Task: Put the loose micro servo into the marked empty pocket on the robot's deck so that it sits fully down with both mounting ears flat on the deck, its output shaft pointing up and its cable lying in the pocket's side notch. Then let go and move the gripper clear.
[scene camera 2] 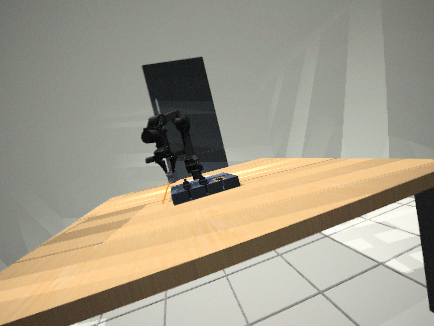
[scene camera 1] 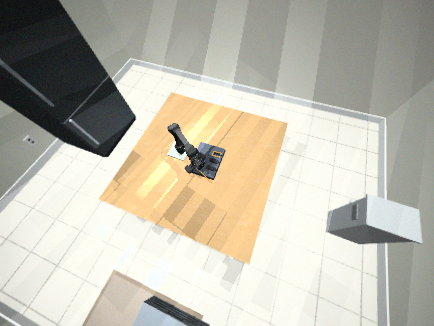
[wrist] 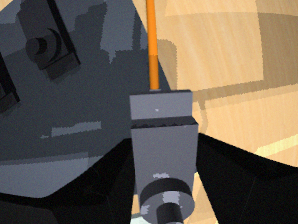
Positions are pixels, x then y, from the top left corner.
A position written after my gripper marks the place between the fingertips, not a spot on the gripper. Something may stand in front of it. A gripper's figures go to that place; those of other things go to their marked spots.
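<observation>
My gripper (wrist: pixel 163 144) is 0.10 m from the lens, while a dark robot deck (wrist: pixel 63 126) is 0.19 m from the lens.
</observation>
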